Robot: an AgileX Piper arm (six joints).
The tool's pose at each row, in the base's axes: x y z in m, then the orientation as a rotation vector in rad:
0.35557, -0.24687, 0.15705, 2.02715, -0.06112, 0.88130
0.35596, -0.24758, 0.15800, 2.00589, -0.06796, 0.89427
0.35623, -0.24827, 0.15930, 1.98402, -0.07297, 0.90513
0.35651, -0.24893, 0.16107, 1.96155, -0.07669, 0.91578
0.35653, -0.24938, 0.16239, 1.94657, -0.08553, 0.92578
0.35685, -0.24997, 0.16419, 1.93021, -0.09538, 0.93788
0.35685, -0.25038, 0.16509, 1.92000, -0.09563, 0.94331
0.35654, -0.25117, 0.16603, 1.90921, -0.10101, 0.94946
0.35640, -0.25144, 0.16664, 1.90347, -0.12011, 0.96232
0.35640, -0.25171, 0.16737, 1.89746, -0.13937, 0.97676
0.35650, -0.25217, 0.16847, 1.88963, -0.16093, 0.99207
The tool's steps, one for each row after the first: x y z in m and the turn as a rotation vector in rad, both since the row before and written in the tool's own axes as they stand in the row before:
0.00067, 0.00096, 0.00043, -0.01763, 0.01251, 0.00613
0.00080, 0.00124, 0.00026, -0.01812, 0.01207, 0.00389
0.00111, 0.00155, 0.00013, -0.01828, 0.01268, 0.00291
0.00071, 0.00120, -0.00001, -0.01318, 0.00792, 0.00765
0.00119, 0.00150, 0.00016, -0.01406, 0.00935, 0.00917
0.00045, 0.00087, 0.00009, -0.00760, 0.00681, 0.00081
0.00015, 0.00124, 0.00022, -0.00939, 0.00546, 0.00445
0.00022, 0.00065, -0.00001, -0.00706, 0.00249, 0.01800
0.00040, 0.00066, 0.00005, -0.00675, 0.00350, 0.01893
0.00068, 0.00097, 0.00018, -0.00857, 0.00377, 0.02060

